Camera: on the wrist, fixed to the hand. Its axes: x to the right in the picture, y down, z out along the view.
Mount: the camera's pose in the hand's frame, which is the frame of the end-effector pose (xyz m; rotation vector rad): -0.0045 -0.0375 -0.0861 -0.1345 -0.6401 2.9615
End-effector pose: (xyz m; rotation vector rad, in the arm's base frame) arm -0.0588 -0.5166 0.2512 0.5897 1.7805 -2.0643
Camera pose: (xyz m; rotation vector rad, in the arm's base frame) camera -0.0672 -0.4259 0.2745 0.9707 -0.3639 0.2419
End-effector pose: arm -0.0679 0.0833 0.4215 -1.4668 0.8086 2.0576
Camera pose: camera 0.0162 0.0490 0.3973 -0.9132 -1.0203 -0.9036
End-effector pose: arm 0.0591 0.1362 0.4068 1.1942 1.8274 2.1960
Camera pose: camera -0.0030 0.0748 0.3719 -1.7636 0.9001 -0.0128
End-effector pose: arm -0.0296 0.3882 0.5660 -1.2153 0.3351 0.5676
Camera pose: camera -0.0069 0.2970 0.5698 -0.3937 -1.0614 -2.4814
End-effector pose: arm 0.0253 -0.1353 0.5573 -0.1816 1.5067 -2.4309
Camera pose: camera 0.0020 -0.0444 0.5522 0.6570 0.1999 0.2551
